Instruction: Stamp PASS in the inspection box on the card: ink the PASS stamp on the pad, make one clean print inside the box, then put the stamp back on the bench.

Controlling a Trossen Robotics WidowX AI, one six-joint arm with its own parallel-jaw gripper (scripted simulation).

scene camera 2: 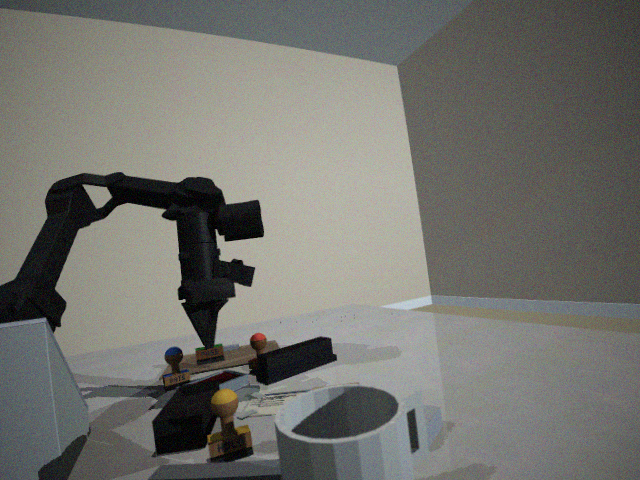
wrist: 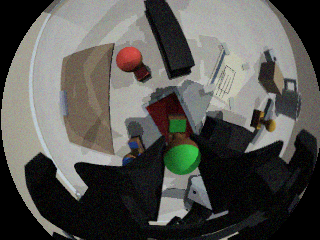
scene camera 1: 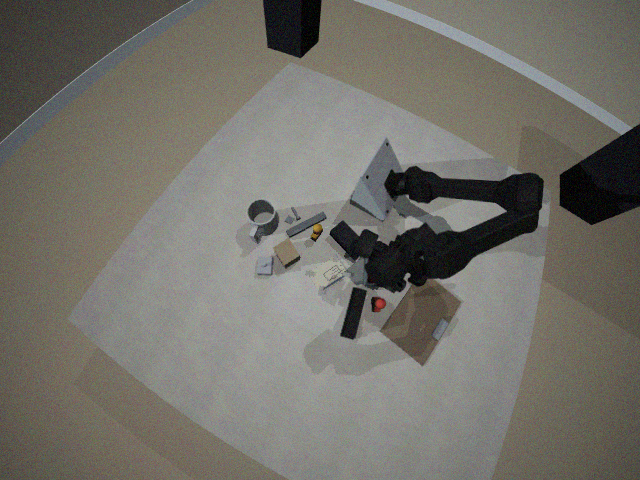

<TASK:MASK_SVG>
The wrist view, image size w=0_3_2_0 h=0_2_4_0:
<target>my gripper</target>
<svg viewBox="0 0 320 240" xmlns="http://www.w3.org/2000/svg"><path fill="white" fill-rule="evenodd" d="M52 235L56 240L73 240L71 237L68 239L68 237L59 235L59 233L53 232ZM317 139L307 129L301 129L293 144L296 151L285 164L287 161L279 156L283 140L243 153L189 133L189 140L195 141L200 149L197 168L213 215L229 211L195 224L148 223L159 217L165 135L121 167L84 161L73 165L88 187L83 204L57 180L55 163L41 152L25 164L25 187L44 219L84 240L220 240L231 236L227 240L268 240L299 204L300 193L311 180L317 160Z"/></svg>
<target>green-knobbed stamp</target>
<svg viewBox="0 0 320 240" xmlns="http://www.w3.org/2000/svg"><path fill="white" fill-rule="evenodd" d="M168 115L168 144L163 152L164 165L167 165L167 168L172 173L187 175L187 173L195 171L197 165L200 164L200 149L195 141L187 139L188 120L185 119L184 115Z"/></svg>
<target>red-knobbed stamp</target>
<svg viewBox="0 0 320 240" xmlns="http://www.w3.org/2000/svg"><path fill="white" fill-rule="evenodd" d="M121 49L116 56L116 64L121 71L133 72L133 75L141 83L148 79L149 76L152 76L149 75L148 69L143 63L143 56L141 56L140 51L137 51L135 47Z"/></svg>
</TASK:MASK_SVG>
